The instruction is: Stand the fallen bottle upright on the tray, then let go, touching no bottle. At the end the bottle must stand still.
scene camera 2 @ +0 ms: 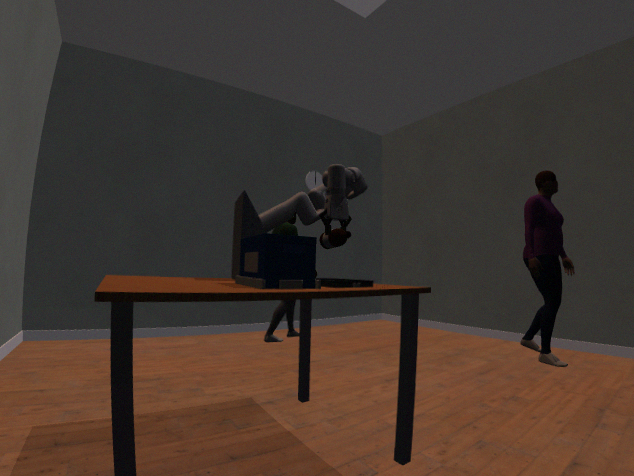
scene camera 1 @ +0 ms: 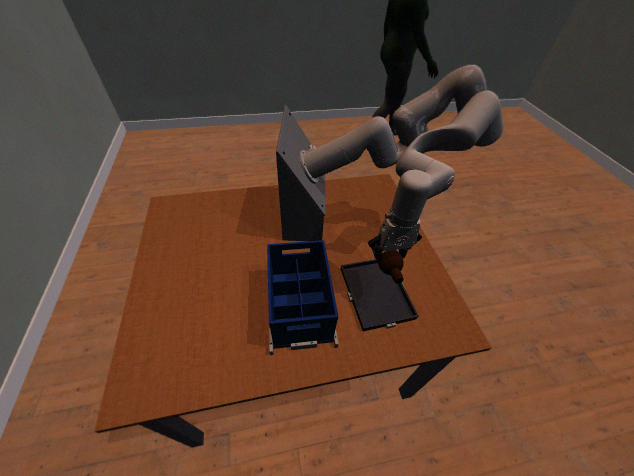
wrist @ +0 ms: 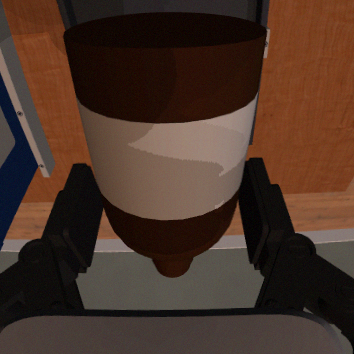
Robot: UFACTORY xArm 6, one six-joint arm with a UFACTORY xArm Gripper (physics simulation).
Labels:
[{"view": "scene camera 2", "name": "my gripper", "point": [335, 235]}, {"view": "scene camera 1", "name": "my gripper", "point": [389, 256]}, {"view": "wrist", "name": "my gripper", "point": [168, 180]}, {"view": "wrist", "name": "brown bottle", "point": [166, 102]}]

